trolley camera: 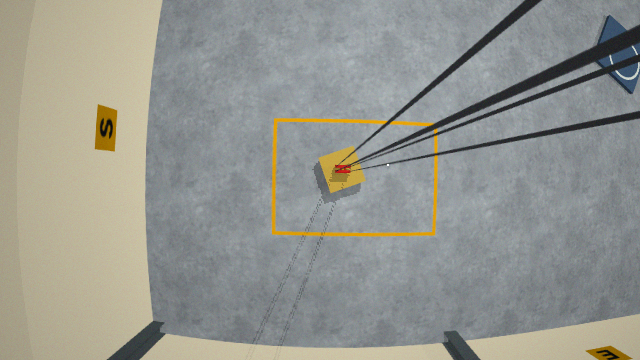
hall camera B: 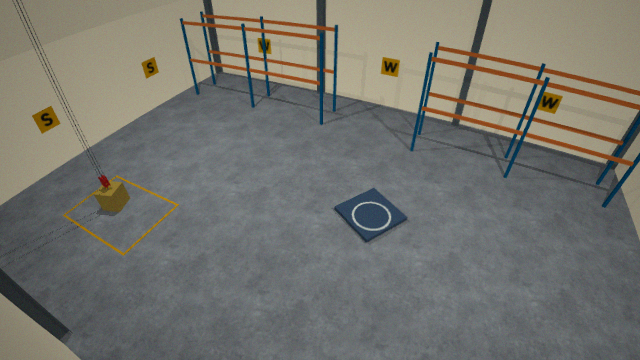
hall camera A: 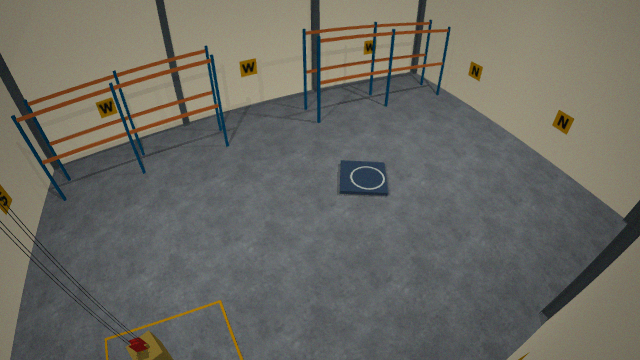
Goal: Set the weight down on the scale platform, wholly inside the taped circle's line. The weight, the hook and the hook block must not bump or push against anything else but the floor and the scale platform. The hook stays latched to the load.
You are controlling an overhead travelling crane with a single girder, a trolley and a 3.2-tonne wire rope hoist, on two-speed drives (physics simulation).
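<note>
The yellow weight [hall camera A: 159, 347] [hall camera B: 114, 199] [trolley camera: 355, 175] is inside the orange floor outline [hall camera A: 162, 320] [hall camera B: 151, 229] [trolley camera: 274, 175], upright, at or close above the floor; I cannot tell whether it touches. The red hook block [hall camera A: 138, 345] [hall camera B: 104, 181] [trolley camera: 342, 169] is right above it on slanting ropes. My hook is at the weight's top, latched to it, mostly hidden by the block. The blue scale platform [hall camera A: 345, 187] [hall camera B: 345, 209] [trolley camera: 607, 40] lies apart from the weight, with the white taped circle [hall camera A: 351, 178] [hall camera B: 353, 216] [trolley camera: 625, 78] on top.
One blue-and-orange rack [hall camera A: 138, 155] [hall camera B: 321, 100] and a second rack [hall camera A: 319, 100] [hall camera B: 515, 155] stand along the W wall. The S wall is on the weight's left in the trolley view. Dark columns stand along the walls.
</note>
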